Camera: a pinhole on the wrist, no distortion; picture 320 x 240 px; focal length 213.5 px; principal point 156.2 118.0 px. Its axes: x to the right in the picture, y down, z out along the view. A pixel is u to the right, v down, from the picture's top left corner.
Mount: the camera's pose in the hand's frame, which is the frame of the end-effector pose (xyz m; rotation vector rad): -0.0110 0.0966 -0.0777 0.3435 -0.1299 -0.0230
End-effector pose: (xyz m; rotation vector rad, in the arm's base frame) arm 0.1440 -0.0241 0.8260 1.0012 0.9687 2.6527
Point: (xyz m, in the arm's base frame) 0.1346 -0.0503 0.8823
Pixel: 276 97
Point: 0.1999 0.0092 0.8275
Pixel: 159 33
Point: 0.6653 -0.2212 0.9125
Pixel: outside the picture
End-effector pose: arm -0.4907 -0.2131 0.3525 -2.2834 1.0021 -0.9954
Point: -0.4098 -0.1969 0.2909
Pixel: 195 80
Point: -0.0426 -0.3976 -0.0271
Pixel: 263 226
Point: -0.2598 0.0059 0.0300
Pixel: 107 134
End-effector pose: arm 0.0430 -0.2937 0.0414 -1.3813 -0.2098 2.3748
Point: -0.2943 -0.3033 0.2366
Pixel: 184 163
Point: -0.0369 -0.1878 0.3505
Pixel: 98 37
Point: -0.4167 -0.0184 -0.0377
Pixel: outside the picture
